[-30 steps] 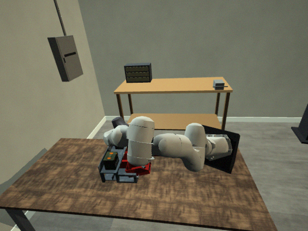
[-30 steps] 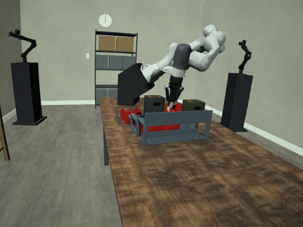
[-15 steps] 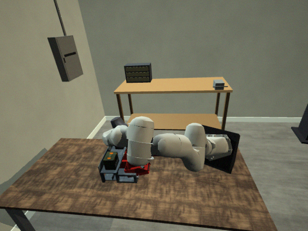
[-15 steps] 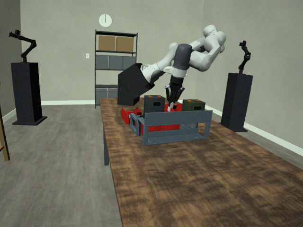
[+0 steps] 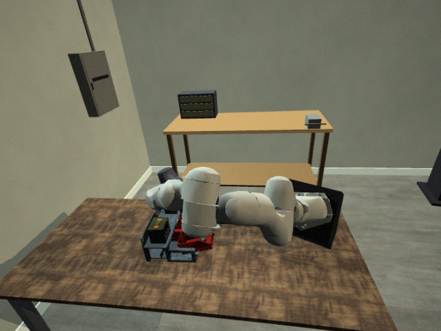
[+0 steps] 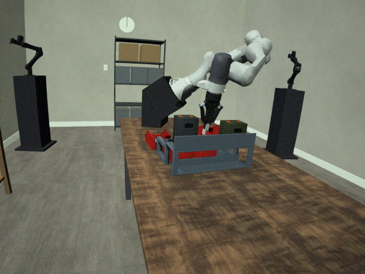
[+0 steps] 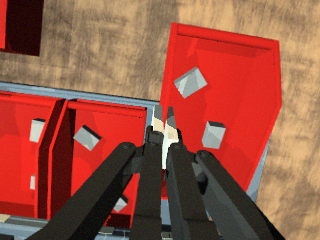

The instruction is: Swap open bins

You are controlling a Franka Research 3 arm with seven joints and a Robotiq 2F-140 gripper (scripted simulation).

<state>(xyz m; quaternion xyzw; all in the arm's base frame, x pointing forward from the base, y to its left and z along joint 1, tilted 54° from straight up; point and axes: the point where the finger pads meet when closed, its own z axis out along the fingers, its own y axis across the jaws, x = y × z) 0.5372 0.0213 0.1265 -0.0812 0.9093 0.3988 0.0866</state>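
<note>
The grey shelf floor is 130 mm ahead of my hand, 40 mm to the right of it and 120 mm below it. The rest, counted from my hand: olive box 160 mm ahead, 90 mm to the left, 30 mm above; then dark grey box 210 mm ahead, 140 mm to the right, 40 mm above; then shelf back board 260 mm ahead, 10 mm to the right, 10 mm above.
</note>
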